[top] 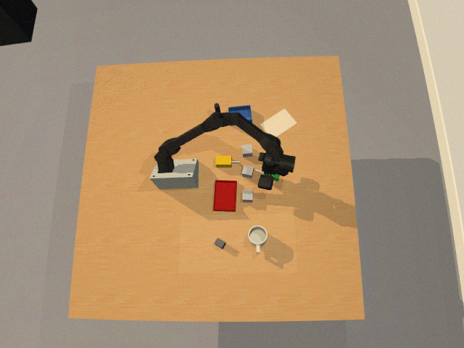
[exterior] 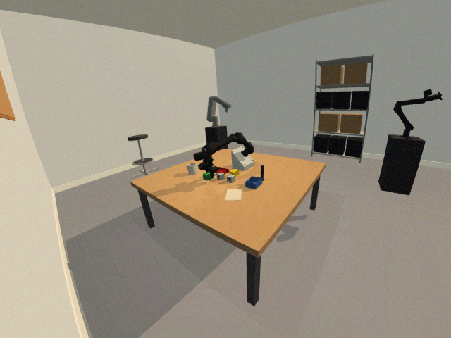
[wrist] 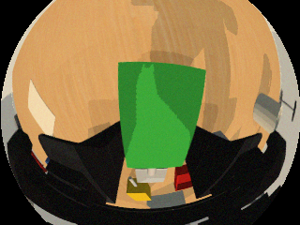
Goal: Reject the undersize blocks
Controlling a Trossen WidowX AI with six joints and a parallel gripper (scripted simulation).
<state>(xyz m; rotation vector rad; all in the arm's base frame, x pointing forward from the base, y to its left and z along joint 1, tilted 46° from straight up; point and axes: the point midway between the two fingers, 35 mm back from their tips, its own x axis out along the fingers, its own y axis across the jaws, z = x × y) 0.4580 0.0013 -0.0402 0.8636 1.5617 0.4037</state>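
Right now my gripper tip is 10 mm past the green GO gauge and 20 mm below it. Also, from my gripper tip: steel block 100 mm behind, 90 mm to the right, 20 mm below; then yellow gauge 170 mm behind, 80 mm to the left, 20 mm below; then red reject tray 200 mm behind, 80 mm to the right, 30 mm below.
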